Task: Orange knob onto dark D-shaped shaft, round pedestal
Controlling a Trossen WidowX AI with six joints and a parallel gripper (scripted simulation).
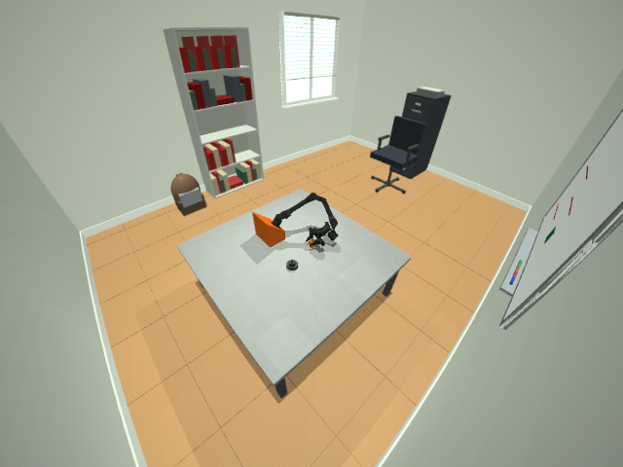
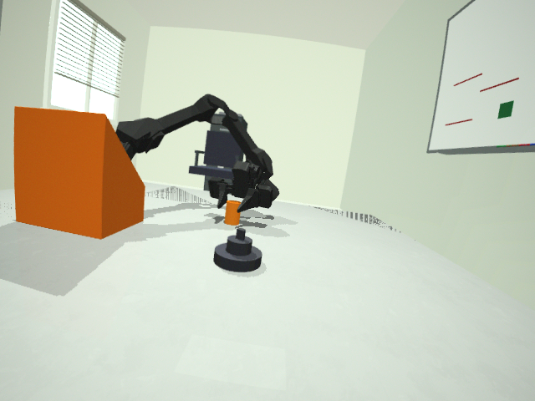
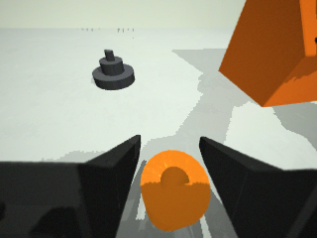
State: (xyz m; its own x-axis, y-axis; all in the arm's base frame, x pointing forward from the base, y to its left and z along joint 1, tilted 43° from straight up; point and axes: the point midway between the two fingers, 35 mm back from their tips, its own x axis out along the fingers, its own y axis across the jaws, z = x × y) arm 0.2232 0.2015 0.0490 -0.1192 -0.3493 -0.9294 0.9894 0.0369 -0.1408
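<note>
Now: gripper tip 4 cm to the right of the knob and 2 cm above it. From my gripper tip the other things lie so: dark pedestal 9 cm ahead, 19 cm to the right, 1 cm below.
</note>
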